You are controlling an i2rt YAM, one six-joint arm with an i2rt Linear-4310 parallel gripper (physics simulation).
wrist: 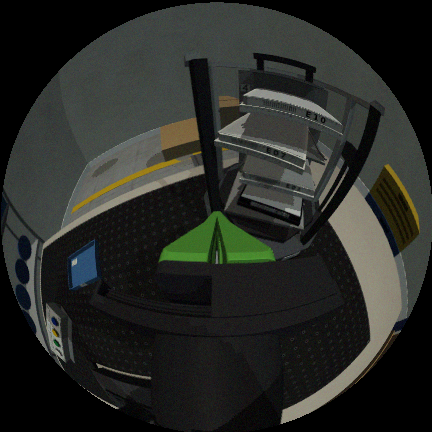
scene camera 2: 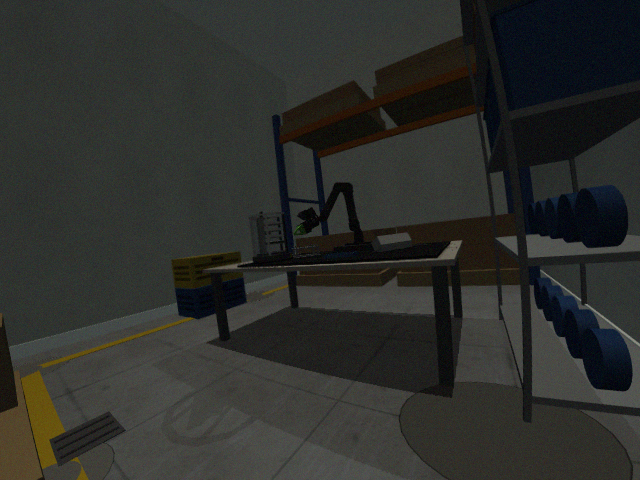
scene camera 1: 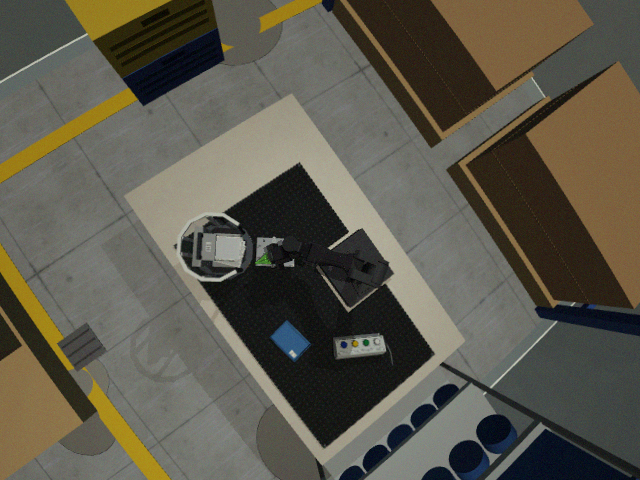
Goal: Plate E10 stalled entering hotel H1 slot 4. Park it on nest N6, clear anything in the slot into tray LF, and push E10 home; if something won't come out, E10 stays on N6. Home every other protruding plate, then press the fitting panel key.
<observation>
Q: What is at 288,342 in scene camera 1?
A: A blue square pad.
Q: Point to a round plate rack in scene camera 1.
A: At 196,243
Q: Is my gripper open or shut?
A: Shut.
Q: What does my gripper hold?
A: Nothing.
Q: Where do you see a grey button box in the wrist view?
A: At 58,321
</observation>
